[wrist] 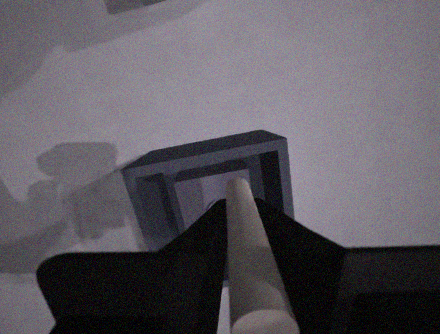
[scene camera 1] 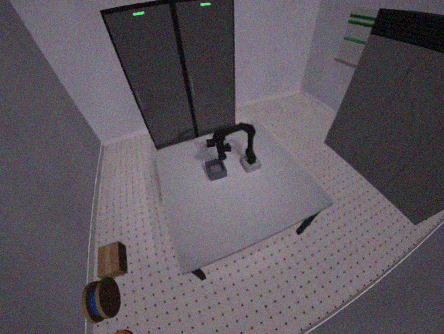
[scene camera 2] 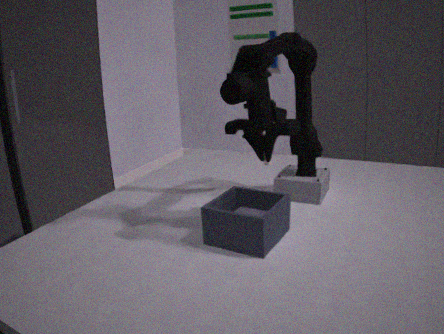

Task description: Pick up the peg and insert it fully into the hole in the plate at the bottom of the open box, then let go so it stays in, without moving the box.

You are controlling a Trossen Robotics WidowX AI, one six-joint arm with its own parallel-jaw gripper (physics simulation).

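My gripper [scene camera 1: 222,158] [scene camera 2: 266,160] [wrist: 239,206] is shut on the pale, round peg [scene camera 2: 266,163] [wrist: 250,260] and holds it clear of the table. The peg's lower end hangs higher than the rim of the open blue-grey box [scene camera 1: 218,176] [scene camera 2: 232,231] [wrist: 205,159]. The box stands upright on the table. In the wrist view the peg's far end overlaps the lighter plate [scene camera 2: 248,212] [wrist: 189,195] at the box's bottom. A small curved edge of the hole shows beside the fingers; the rest is hidden behind peg and fingers.
The arm's light base block [scene camera 1: 252,166] [scene camera 2: 299,190] stands behind and beside the box on the pale table [scene camera 1: 225,220] [scene camera 2: 165,290] [wrist: 350,100]. Shadows of the arm lie on the table to the left of the box. A dark cabinet [scene camera 1: 150,75] stands behind the table.
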